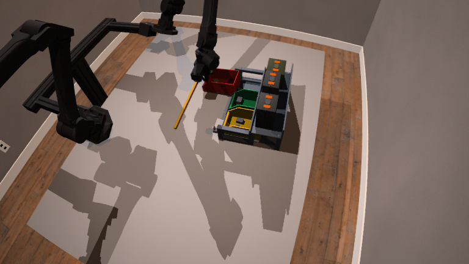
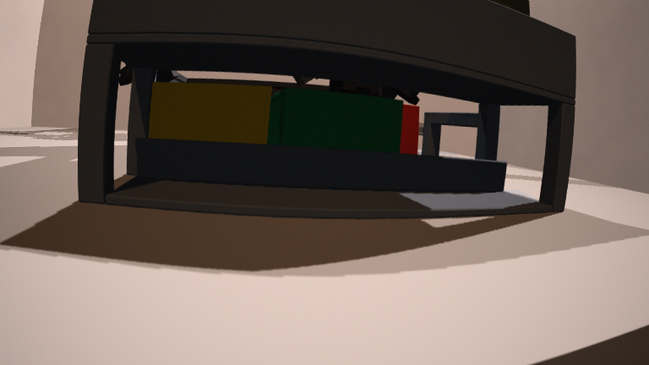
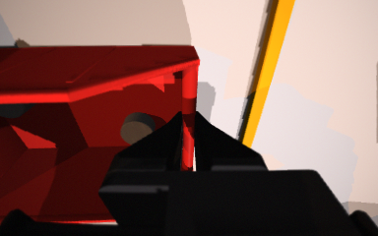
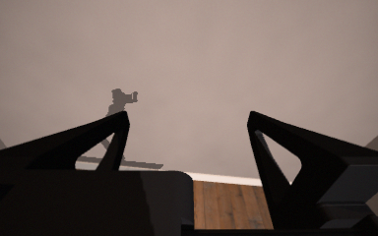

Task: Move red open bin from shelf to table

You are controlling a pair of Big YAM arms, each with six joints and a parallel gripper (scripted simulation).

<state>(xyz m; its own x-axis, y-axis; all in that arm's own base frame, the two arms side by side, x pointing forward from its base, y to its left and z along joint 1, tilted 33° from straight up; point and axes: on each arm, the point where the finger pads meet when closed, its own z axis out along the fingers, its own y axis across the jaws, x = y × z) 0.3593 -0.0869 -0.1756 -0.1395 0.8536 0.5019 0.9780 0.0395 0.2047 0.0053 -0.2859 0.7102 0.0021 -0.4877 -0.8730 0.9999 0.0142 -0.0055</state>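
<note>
Now: left hand 80 mm short of the red open bin and 10 mm below it. Round my left hand: grey shelf: 280 mm ahead, 100 mm to the right, 40 mm above; green bin: 250 mm ahead, 100 mm to the right, 10 mm above.
</note>
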